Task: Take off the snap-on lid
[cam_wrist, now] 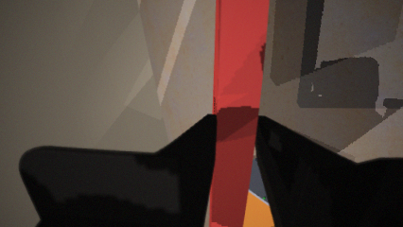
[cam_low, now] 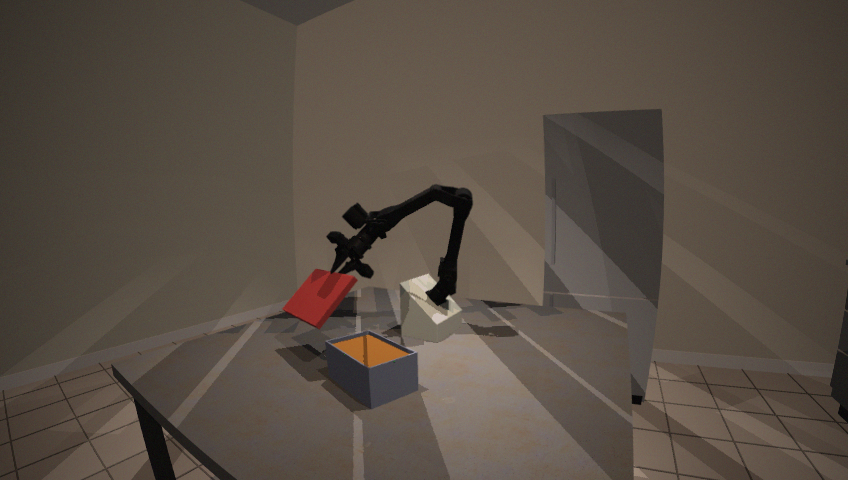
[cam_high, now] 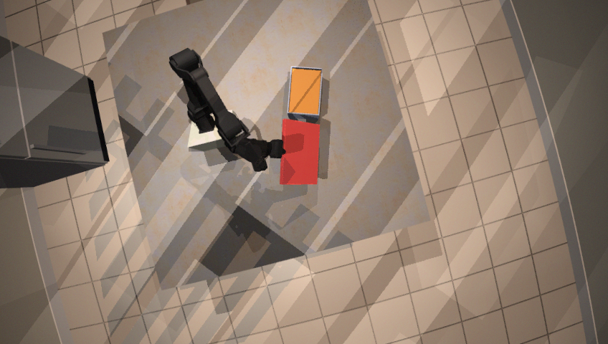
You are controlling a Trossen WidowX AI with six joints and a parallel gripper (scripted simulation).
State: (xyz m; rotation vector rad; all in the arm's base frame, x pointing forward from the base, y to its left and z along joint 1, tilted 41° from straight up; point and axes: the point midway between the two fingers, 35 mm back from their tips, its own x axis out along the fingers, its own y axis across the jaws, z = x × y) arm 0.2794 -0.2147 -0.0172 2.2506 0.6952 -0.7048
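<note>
The lid lies 6 cm ahead of my gripper tip, 1 cm to the right of it and 5 cm below it. Also, from my gripper tip: blue-grey storage box 13 cm ahead, 25 cm to the left, 18 cm below.
</note>
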